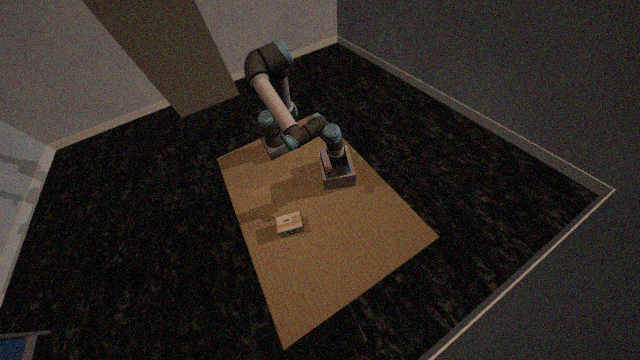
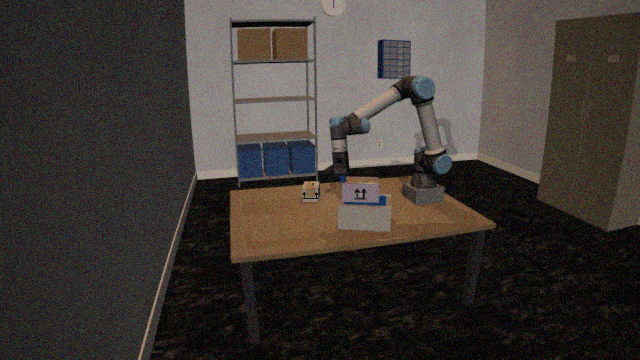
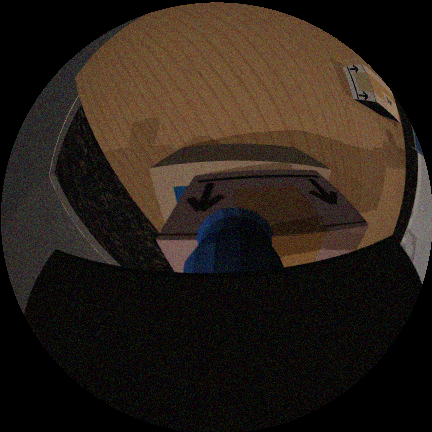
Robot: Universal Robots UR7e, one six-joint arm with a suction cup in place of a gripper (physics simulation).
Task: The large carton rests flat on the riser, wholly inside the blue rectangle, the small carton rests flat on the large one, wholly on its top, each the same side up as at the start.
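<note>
The large carton (image 1: 325,161) (image 2: 360,193) (image 3: 282,201), pale lilac with up-arrows, rests flat on the grey riser (image 1: 338,181) (image 2: 363,218) (image 3: 160,181). The blue rectangle (image 1: 348,166) (image 2: 382,200) (image 3: 179,192) shows at the carton's edges. My suction cup (image 2: 341,178) (image 3: 233,238) hangs close over the carton's top near one end, with suction off; I cannot tell if it touches. The small carton (image 1: 289,222) (image 2: 310,191) (image 3: 370,88) stands alone on the table (image 1: 335,251) (image 2: 277,223) (image 3: 201,80), well away from the riser.
The arm's base block (image 2: 423,193) sits at the table's back edge, next to the riser. A shelf rack (image 2: 232,103) with boxes and blue bins stands by the back wall. A tall cabinet (image 2: 591,121) is at the right.
</note>
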